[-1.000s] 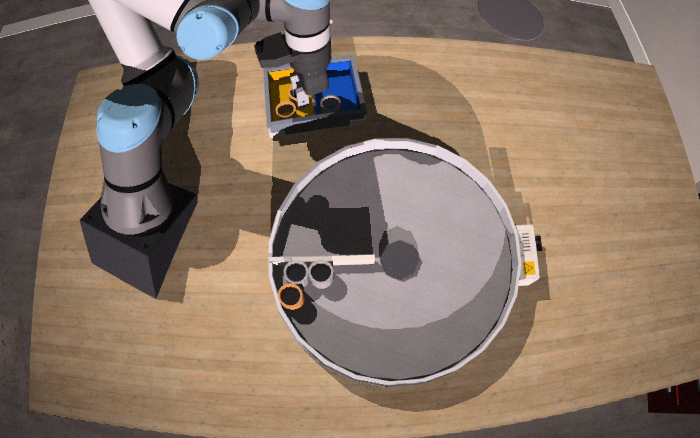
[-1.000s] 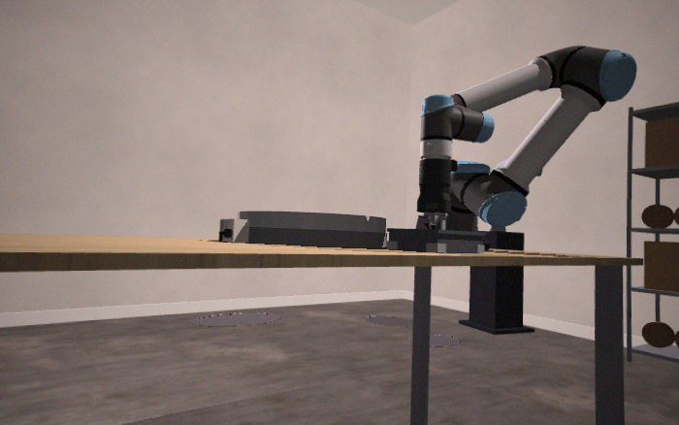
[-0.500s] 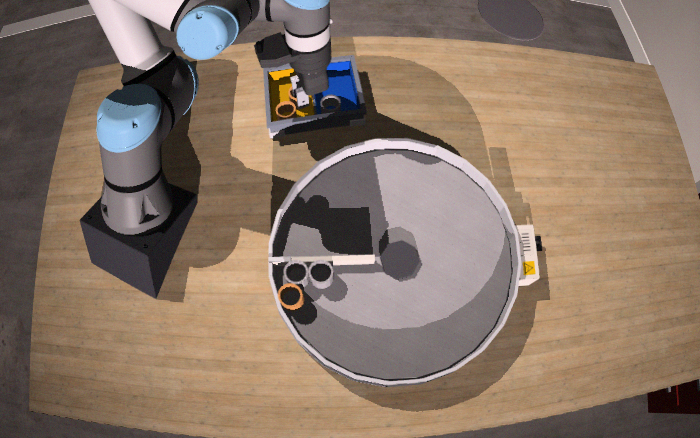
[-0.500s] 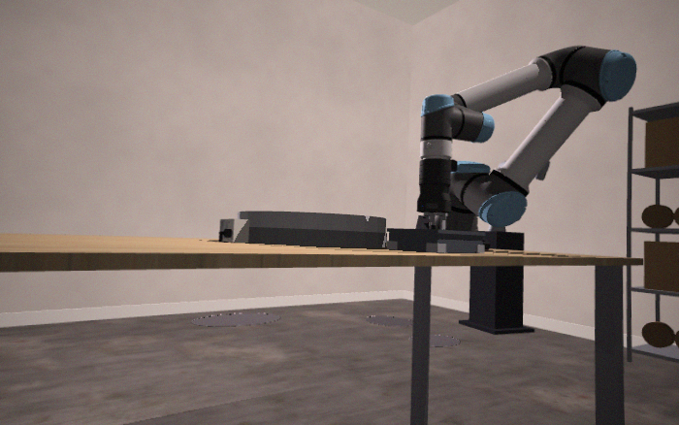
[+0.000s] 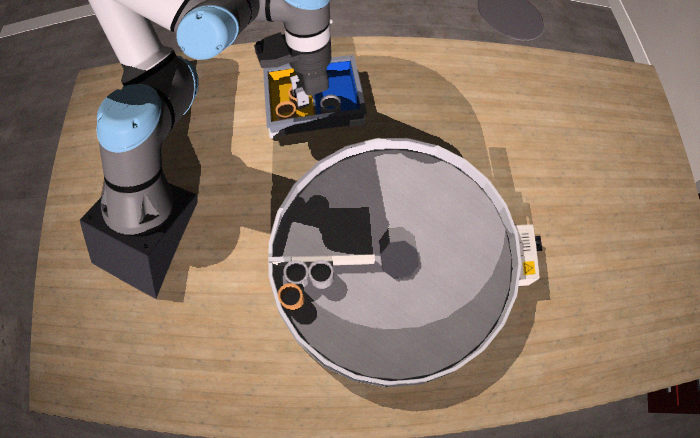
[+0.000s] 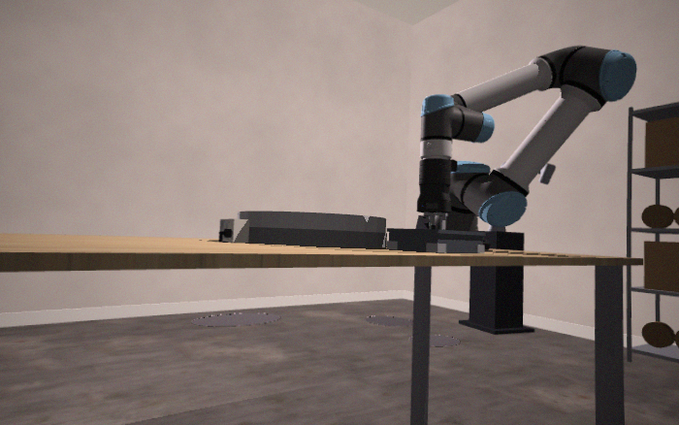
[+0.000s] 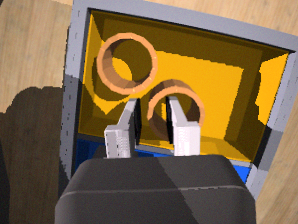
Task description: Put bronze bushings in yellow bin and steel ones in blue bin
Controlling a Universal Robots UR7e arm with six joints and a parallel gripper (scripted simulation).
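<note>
Right now the bin is 2 cm ahead of my hand, 2 cm to the left of it and 2 cm below it. The rest, counted from my hand: turntable 22 cm ahead, 30 cm to the right, 1 cm above.
</note>
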